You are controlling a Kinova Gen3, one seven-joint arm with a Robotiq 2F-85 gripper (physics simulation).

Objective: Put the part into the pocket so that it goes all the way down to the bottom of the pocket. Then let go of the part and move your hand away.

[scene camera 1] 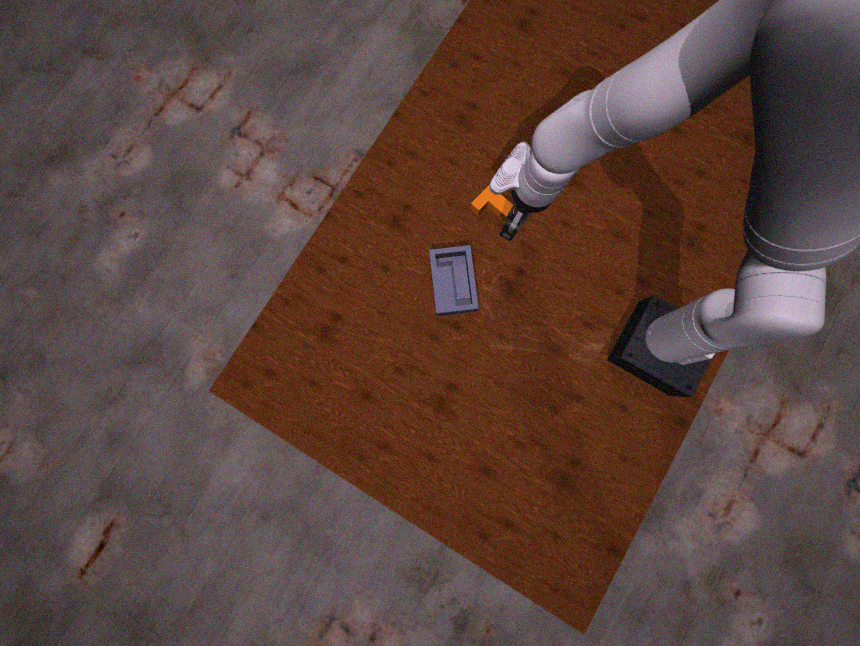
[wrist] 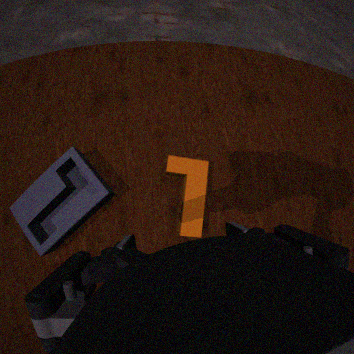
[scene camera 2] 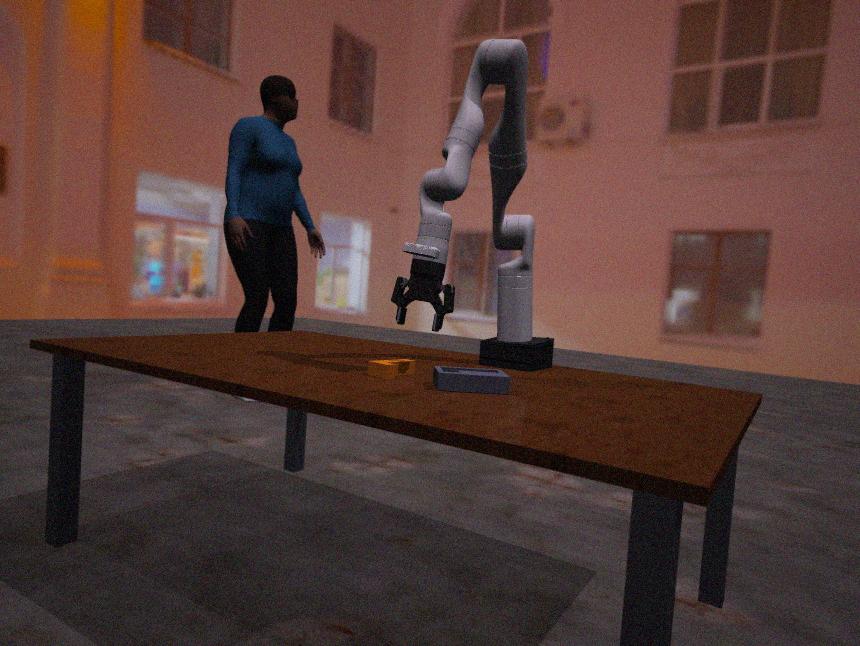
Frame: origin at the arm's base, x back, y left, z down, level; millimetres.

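Seen in the pictures: gripper, fingertip midpoint: (scene camera 1: 517, 212) (wrist: 181, 239) (scene camera 2: 417, 327); arm's base, origin of the base link: (scene camera 1: 669, 339) (scene camera 2: 514, 339).
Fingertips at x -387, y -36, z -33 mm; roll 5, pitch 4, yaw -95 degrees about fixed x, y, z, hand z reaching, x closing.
Observation:
Offsets run from my fingertips to a thing's top centre. Level surfaces: height alone.
The orange L-shaped part {dz +75, dx -43, dy -16 mm} (scene camera 1: 495, 199) (scene camera 2: 382, 369) (wrist: 196, 185) lies flat on the table. The blue-grey block {dz +69, dx -37, dy +168 mm} (scene camera 1: 443, 292) (scene camera 2: 472, 381) (wrist: 42, 192) lies near it, apart from it, with an empty L-shaped pocket in its top. My gripper (scene camera 1: 508, 233) (scene camera 2: 418, 324) (wrist: 181, 239) is open and empty, pointing down well above the table. In the wrist view the part's long leg reaches to between the two fingertips, and its short arm points left. In scene camera 1 the wrist hides a bit of the part.
The wooden table {dz +105 mm} (scene camera 1: 417, 417) (scene camera 2: 590, 417) (wrist: 125, 100) bears both things. The arm's black base (scene camera 1: 629, 347) (scene camera 2: 516, 353) stands on it, to the right of the block in scene camera 1. A person in a blue top (scene camera 2: 262, 173) stands behind the table in scene camera 2.

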